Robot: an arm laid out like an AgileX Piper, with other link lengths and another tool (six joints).
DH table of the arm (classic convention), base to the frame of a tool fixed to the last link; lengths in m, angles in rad. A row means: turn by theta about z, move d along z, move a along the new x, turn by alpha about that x. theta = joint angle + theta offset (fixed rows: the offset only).
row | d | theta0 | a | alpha
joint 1 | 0.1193 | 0 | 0 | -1.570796
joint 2 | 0 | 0.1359 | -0.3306 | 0
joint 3 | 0 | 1.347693 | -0.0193 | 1.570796
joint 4 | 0.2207 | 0 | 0 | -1.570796
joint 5 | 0 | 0 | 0 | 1.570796
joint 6 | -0.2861 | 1.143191 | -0.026 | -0.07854
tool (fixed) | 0.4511 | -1.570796 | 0 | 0
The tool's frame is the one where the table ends.
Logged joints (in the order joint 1, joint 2, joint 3, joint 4, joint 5, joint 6), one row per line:
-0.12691 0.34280 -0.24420 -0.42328 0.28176 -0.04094
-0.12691 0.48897 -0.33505 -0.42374 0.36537 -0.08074
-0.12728 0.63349 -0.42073 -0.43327 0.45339 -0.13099
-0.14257 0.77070 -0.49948 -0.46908 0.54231 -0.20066
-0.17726 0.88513 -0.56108 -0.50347 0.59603 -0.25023
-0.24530 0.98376 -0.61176 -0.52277 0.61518 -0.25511
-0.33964 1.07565 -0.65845 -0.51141 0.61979 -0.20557
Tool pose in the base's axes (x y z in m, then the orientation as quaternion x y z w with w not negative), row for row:
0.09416 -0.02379 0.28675 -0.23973 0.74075 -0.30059 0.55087
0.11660 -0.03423 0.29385 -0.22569 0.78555 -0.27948 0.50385
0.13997 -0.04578 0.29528 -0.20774 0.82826 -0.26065 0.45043
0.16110 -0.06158 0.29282 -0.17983 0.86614 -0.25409 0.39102
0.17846 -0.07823 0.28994 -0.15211 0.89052 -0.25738 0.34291
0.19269 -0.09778 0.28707 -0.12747 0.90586 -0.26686 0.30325
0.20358 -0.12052 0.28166 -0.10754 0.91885 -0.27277 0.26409
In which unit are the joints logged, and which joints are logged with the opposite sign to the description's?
The joints are logged in radians. Opposite sign: joint 6.
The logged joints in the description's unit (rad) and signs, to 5 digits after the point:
-0.12691 0.34280 -0.24420 -0.42328 0.28176 0.04094
-0.12691 0.48897 -0.33505 -0.42374 0.36537 0.08074
-0.12728 0.63349 -0.42073 -0.43327 0.45339 0.13099
-0.14257 0.77070 -0.49948 -0.46908 0.54231 0.20066
-0.17726 0.88513 -0.56108 -0.50347 0.59603 0.25023
-0.24530 0.98376 -0.61176 -0.52277 0.61518 0.25511
-0.33964 1.07565 -0.65845 -0.51141 0.61979 0.20557

